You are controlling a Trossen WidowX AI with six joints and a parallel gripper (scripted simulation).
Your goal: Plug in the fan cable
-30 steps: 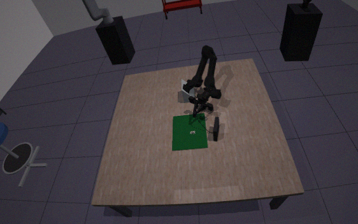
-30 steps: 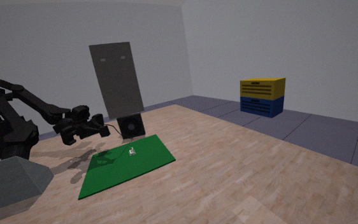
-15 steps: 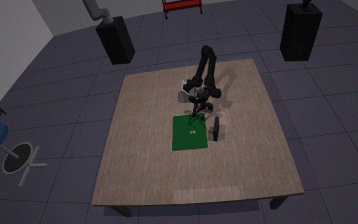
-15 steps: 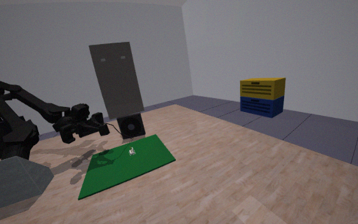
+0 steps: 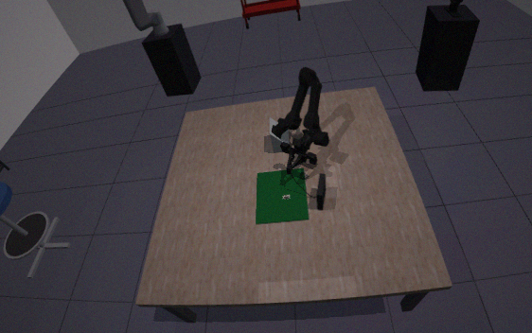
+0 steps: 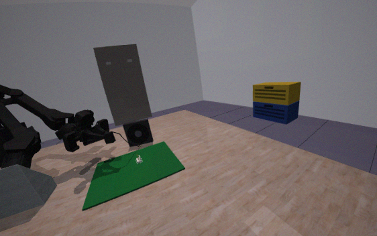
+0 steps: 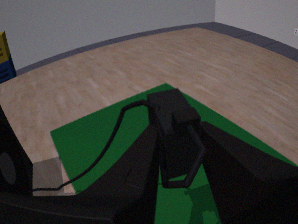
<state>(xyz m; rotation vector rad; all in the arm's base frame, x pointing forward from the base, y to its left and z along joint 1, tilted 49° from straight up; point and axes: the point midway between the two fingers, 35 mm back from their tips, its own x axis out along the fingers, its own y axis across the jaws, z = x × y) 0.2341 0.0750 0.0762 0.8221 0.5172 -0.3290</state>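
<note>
Right now the green board is 7 cm ahead of my gripper tip, 5 cm to the right of it and 14 cm below it. The rest, counted from my gripper tip: black fan: 9 cm ahead, 13 cm to the left, 7 cm below; then black plug: 1 cm ahead, 1 cm below.
</note>
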